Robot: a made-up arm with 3 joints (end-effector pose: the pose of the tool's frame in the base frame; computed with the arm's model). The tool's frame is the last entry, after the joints.
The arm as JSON. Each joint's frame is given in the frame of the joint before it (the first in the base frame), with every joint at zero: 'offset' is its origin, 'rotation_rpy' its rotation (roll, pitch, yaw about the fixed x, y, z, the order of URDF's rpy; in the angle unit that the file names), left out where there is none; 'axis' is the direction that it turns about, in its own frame. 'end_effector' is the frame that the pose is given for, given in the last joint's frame.
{
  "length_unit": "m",
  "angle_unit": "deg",
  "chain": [
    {
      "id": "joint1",
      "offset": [
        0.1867,
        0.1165,
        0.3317
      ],
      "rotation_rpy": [
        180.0,
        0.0,
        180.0
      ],
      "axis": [
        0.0,
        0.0,
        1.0
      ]
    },
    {
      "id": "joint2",
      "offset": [
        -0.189,
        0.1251,
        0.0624
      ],
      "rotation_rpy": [
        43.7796,
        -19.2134,
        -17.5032
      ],
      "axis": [
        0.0,
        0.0,
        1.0
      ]
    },
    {
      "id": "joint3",
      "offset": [
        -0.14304,
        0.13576,
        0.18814
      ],
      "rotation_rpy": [
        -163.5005,
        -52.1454,
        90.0
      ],
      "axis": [
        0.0,
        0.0,
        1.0
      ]
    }
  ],
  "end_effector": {
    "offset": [
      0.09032,
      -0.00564,
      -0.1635
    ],
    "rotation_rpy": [
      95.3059,
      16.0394,
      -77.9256
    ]
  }
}
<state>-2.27 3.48 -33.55</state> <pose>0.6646 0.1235 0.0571 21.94 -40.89 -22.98</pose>
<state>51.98 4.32 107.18</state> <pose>0.3734 -0.1322 0.0903 -110.41 74.44 -169.54</pose>
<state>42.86 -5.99 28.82</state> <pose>0.4662 -0.1476 0.0029 -4.41 22.66 -57.22</pose>
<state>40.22 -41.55 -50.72</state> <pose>0.5527 -0.1201 -0.0127 2.44 -32.04 -20.76</pose>
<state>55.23 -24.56 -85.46</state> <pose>0.4964 -0.2442 0.0743 36.29 -75.58 -70.81</pose>
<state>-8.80 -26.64 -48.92</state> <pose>0.6334 0.2254 0.0157 7.37 -40.29 14.84</pose>
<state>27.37 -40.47 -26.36</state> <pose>0.5666 -0.0405 -0.0320 -3.22 -9.51 -11.21</pose>
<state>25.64 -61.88 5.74</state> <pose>0.4823 -0.0274 -0.0530 -19.49 35.05 -4.94</pose>
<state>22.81 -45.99 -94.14</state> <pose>0.6247 0.0241 0.0380 17.93 -70.47 -4.63</pose>
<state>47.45 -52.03 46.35</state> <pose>0.3766 -0.1223 -0.0088 -53.85 58.99 -66.98</pose>
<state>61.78 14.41 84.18</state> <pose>0.3374 -0.1768 0.0608 -15.34 66.85 -96.19</pose>
